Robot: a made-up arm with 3 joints. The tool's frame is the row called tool.
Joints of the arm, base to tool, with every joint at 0 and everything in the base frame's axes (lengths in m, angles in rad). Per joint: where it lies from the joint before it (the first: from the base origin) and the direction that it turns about. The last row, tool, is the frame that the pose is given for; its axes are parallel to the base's.
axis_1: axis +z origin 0 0 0.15
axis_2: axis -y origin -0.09 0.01 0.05
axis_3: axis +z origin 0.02 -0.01 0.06
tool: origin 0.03 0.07 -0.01
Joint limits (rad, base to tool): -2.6..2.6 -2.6..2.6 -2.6..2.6
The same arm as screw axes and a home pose.
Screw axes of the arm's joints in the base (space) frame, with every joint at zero. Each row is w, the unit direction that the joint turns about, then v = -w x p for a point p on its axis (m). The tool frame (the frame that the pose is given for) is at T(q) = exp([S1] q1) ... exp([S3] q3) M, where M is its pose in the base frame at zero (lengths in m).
S1: w 0 0 1 v 0 0 0
S2: w 0 -1 0 v 0.2 0 0.09
S3: w 0 0 1 v 0 0.07 0
M: xyz -0.04 0.07 0.25 (m) rpy 0 0 0 (deg, as in URDF)
Joint limits (deg, base to tool): -148.97..148.97 -148.97..148.97 -148.97..148.97

